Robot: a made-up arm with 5 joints.
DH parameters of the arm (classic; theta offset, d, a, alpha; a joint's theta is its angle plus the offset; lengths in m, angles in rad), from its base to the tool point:
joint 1: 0 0.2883 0 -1.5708
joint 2: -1.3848 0 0.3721 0
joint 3: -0.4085 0 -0.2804 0
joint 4: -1.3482 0 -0.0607 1.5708
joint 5: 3.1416 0.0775 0 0
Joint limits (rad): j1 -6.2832..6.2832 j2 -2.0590..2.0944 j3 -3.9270..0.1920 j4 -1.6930..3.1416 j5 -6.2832..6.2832
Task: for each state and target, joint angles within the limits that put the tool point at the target. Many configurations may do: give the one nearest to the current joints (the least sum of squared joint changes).
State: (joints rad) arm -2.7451 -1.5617 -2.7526 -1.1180 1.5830
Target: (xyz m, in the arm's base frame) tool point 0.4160 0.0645 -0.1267
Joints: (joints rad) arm -2.9878 -2.0590 -3.4712 -0.9730 1.5830
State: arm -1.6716 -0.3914 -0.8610 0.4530 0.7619
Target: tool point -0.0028 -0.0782 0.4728
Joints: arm -1.6066 -1.1052 -0.2010 0.7027 0.7619
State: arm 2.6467 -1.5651 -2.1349 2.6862 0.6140
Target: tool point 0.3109 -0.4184 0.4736
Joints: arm 2.2098 -1.7339 -2.2232 2.6944 0.6140
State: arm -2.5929 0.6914 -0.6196 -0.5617 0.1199
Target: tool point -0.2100 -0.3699 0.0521
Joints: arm -2.0871 1.1005 -0.8438 -0.5033 0.1199
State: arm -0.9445 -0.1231 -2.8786 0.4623 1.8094
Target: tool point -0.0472 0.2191 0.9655
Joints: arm -1.3586 -0.1875 -3.3306 0.3134 1.8094
